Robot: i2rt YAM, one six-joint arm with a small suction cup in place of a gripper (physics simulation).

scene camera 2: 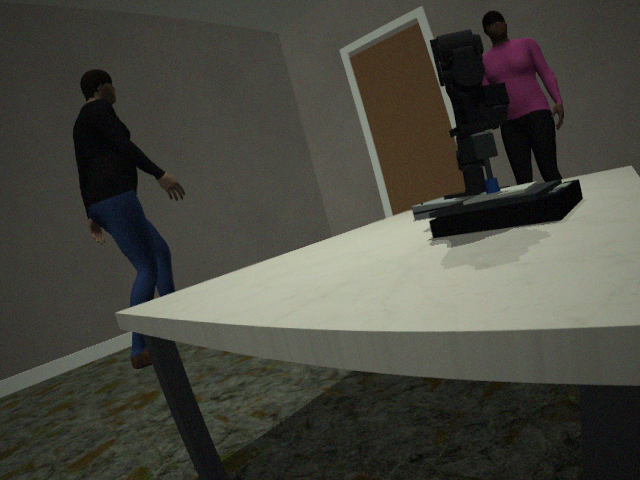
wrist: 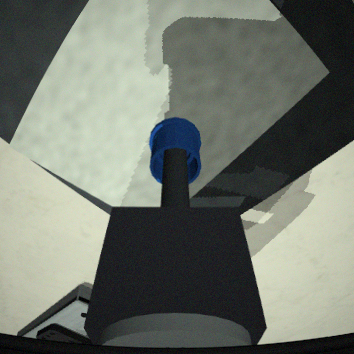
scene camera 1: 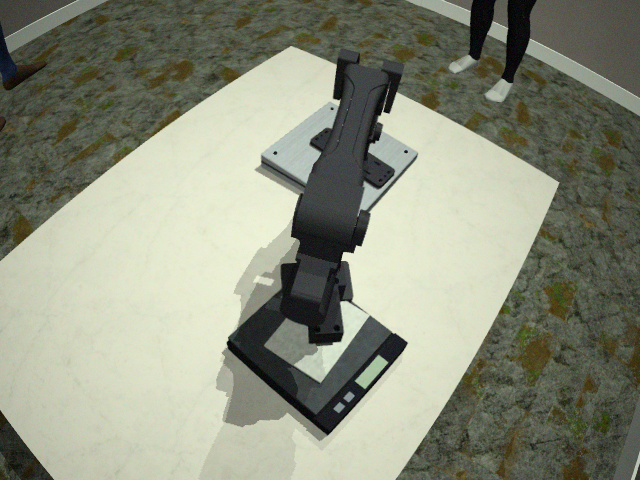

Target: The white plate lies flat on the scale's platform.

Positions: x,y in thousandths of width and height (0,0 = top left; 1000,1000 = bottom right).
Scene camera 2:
my suction cup: 768,386
scale: 862,420
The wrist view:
my suction cup: 484,374
white plate: 323,219, gripped by my suction cup
scale: 871,377
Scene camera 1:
white plate: 454,711
scale: 585,728
